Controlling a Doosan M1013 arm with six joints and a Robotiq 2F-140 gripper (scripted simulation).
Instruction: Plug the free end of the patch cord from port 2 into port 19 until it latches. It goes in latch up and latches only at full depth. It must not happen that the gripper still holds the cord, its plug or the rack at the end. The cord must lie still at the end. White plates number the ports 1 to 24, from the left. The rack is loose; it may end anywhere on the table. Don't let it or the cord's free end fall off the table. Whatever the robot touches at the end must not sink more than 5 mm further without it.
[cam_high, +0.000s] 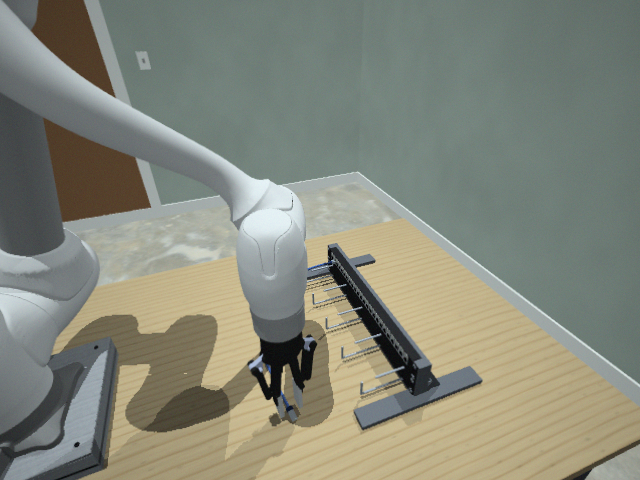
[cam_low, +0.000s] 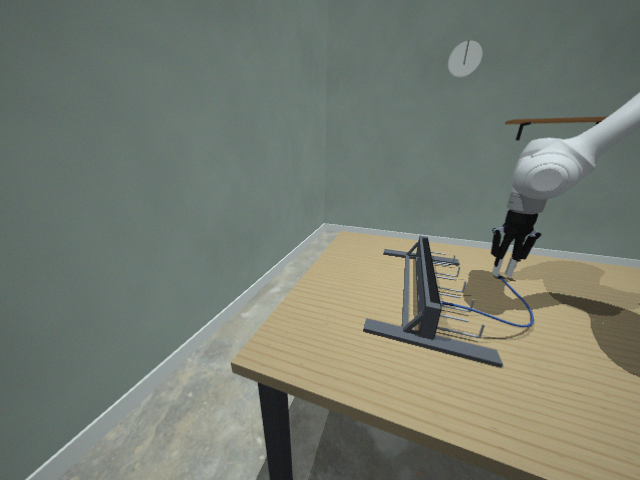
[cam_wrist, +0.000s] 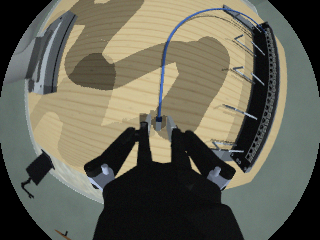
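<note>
Now: the cord plug 4 cm below my hand and 1 cm to the right of it.
</note>
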